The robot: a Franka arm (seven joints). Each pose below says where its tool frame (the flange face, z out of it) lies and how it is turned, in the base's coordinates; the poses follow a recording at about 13 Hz.
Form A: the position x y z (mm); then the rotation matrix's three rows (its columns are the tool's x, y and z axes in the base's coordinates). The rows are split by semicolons.
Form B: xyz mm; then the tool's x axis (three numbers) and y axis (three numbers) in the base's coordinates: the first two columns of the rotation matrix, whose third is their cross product. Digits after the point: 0 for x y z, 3 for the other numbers.
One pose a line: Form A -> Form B
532, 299, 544; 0.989, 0.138, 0.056; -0.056, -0.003, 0.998; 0.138, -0.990, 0.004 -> 532, 299, 544, 0.989, -0.056, 0.138, 0.138, -0.003, -0.990
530, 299, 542; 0.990, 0.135, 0.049; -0.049, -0.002, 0.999; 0.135, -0.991, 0.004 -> 530, 299, 542, 0.990, -0.049, 0.135, 0.135, -0.002, -0.991
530, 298, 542; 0.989, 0.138, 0.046; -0.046, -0.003, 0.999; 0.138, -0.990, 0.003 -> 530, 298, 542, 0.989, -0.046, 0.138, 0.138, -0.003, -0.990
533, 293, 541; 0.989, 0.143, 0.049; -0.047, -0.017, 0.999; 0.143, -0.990, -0.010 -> 533, 293, 541, 0.989, -0.047, 0.143, 0.143, -0.017, -0.990
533, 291, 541; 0.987, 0.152, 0.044; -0.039, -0.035, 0.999; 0.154, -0.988, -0.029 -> 533, 291, 541, 0.987, -0.039, 0.154, 0.152, -0.035, -0.988
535, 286, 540; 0.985, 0.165, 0.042; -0.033, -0.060, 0.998; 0.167, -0.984, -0.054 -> 535, 286, 540, 0.985, -0.033, 0.167, 0.165, -0.060, -0.984
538, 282, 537; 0.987, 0.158, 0.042; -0.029, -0.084, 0.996; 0.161, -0.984, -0.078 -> 538, 282, 537, 0.987, -0.029, 0.161, 0.158, -0.084, -0.984
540, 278, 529; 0.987, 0.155, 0.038; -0.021, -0.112, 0.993; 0.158, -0.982, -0.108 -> 540, 278, 529, 0.987, -0.021, 0.158, 0.155, -0.112, -0.982
